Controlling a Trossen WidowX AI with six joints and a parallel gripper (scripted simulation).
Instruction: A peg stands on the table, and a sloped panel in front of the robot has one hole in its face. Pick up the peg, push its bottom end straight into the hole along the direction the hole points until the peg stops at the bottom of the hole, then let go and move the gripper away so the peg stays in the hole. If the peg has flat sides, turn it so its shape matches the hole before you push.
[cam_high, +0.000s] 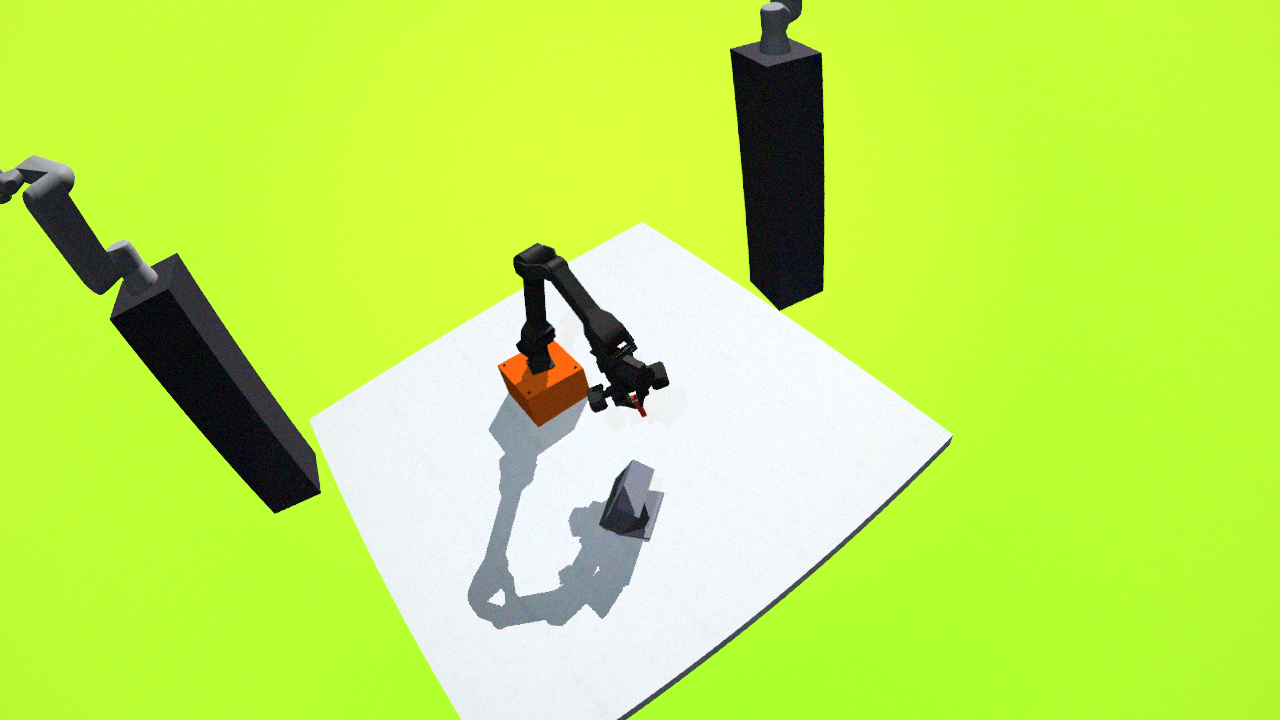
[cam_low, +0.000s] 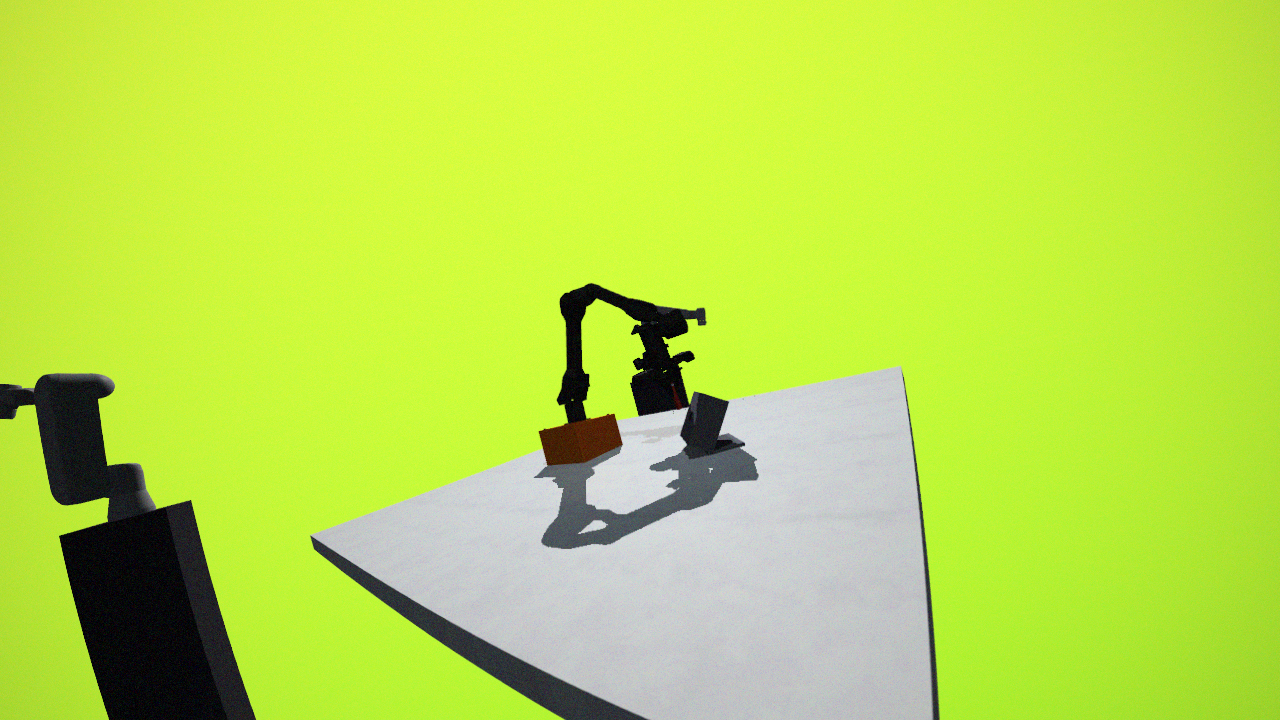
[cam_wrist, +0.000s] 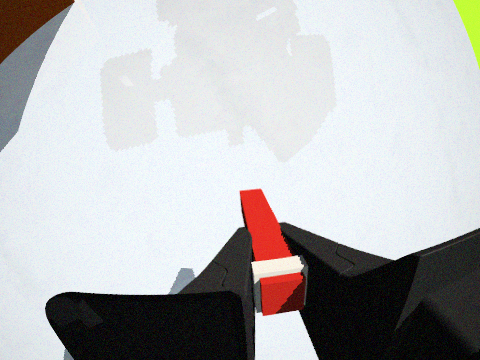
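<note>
The panel lies 19 cm ahead of my gripper tip, 13 cm to the right of it and 5 cm below it. From my gripper tip the other things lie so: peg: 2 cm above.
</note>
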